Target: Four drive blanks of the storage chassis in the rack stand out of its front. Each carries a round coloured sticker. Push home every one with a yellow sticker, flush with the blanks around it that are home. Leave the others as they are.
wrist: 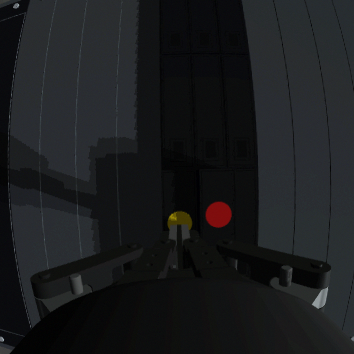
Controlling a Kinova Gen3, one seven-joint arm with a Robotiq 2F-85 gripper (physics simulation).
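A drive blank (pixel 175 192) with a yellow sticker (pixel 180 218) is in the left column of the dark chassis front. My gripper (pixel 179 236) is shut and empty. Its fingertips are in front of the lower edge of that sticker and cover part of it; whether they touch the blank I cannot tell. A blank (pixel 216 186) with a red sticker (pixel 218 214) is directly to the right. A dark strip runs between the two blanks, and the red-stickered face looks nearer to the camera. The lower parts of both are dark or hidden by the gripper.
Blanks without stickers (pixel 208 107) form rows above, with small square marks. Plain grey panels flank the chassis on the left (pixel 97 65) and right (pixel 285 100). A shadow of the arm falls across the left panel. A dark rack edge with screws shows at far left.
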